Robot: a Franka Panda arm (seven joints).
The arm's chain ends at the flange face. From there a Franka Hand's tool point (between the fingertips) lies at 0.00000 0.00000 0.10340 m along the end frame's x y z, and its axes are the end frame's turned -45 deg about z.
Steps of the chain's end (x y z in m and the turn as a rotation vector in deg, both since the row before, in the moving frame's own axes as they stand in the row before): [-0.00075, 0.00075, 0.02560, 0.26, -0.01, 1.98]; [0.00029, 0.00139, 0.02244, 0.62, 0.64, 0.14]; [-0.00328, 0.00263, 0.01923, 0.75, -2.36, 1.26]
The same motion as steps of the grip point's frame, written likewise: [-0.00074, -0.00034, 0.02560, 0.19, 0.18, 1.98]; [0.00083, 0.00122, 0.02243, -0.01, 0.89, 0.14]; [-0.00619, -0.00445, 0.01913, 2.20, -1.14, 1.26]
